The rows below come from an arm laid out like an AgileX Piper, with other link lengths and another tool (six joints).
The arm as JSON. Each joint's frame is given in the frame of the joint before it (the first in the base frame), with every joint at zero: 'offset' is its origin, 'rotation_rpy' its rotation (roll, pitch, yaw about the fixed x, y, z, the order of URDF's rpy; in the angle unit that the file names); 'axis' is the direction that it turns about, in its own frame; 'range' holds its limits. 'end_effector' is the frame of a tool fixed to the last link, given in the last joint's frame.
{
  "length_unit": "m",
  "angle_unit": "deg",
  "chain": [
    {
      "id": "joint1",
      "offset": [
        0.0,
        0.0,
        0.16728
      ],
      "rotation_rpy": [
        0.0,
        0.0,
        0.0
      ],
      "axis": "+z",
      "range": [
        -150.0,
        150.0
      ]
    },
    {
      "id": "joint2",
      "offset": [
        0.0,
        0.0,
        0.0
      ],
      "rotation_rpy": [
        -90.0,
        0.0,
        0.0
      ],
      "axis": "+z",
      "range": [
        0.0,
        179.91
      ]
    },
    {
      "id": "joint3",
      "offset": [
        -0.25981,
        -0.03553,
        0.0
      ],
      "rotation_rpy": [
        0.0,
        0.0,
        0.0
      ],
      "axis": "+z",
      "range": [
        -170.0,
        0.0
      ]
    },
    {
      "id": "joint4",
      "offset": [
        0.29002,
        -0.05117,
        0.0
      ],
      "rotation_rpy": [
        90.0,
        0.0,
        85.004
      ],
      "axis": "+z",
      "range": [
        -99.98,
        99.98
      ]
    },
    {
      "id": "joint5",
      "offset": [
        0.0,
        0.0,
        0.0
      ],
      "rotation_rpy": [
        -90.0,
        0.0,
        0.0
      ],
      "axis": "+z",
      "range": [
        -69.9,
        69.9
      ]
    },
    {
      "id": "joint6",
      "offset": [
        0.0,
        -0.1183,
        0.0
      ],
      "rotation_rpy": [
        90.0,
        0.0,
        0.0
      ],
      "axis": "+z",
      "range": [
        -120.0,
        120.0
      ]
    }
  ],
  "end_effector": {
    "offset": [
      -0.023,
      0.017,
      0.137
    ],
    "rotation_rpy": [
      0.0,
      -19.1,
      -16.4
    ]
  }
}
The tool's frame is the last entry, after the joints.
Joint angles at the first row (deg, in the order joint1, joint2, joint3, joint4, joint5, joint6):
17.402 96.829 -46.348 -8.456 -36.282 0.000
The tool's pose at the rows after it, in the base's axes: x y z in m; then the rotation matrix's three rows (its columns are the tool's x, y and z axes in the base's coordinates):
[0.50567, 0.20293, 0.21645], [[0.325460, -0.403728, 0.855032], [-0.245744, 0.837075, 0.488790], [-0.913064, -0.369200, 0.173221]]
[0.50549, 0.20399, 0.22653], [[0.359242, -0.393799, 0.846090], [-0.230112, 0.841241, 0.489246], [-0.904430, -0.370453, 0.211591]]
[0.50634, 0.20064, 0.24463], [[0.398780, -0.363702, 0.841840], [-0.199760, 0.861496, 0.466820], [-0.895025, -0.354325, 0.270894]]
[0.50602, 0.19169, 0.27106], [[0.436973, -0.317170, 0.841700], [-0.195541, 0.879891, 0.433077], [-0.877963, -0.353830, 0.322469]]
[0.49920, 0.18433, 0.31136], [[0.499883, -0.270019, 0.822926], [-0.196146, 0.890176, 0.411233], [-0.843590, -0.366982, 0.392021]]
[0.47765, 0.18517, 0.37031], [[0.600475, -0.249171, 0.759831], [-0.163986, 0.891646, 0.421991], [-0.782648, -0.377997, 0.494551]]
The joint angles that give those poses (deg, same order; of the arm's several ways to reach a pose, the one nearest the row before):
17.402 96.830 -46.349 -8.456 -37.992 0.496
17.401 96.829 -46.348 -8.457 -40.260 0.496
17.497 96.322 -46.348 -6.727 -43.055 0.389
17.496 93.829 -46.348 -3.926 -43.552 -1.431
17.497 89.576 -46.349 -2.193 -43.670 -3.501
17.496 83.329 -46.349 -4.452 -44.283 -2.488

